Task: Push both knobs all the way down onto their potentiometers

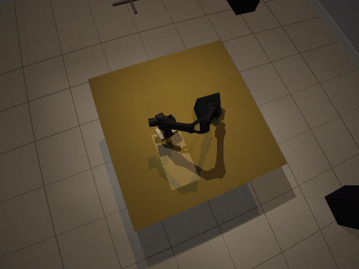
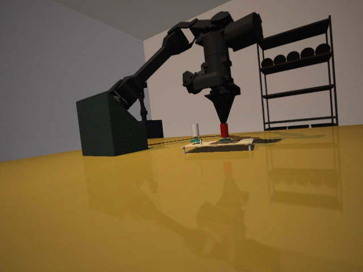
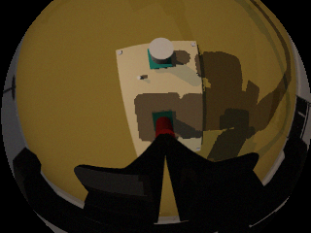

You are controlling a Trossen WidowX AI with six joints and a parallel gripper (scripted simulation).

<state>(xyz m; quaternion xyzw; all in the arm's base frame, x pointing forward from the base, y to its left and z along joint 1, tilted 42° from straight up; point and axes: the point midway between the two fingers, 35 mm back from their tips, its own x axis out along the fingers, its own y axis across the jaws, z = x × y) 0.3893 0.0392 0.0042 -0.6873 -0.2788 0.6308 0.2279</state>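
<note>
The red knob is 20 mm below my gripper tip. From my gripper tip the other things lie so: white knob 80 mm behind, 10 mm to the right, 10 mm below.
</note>
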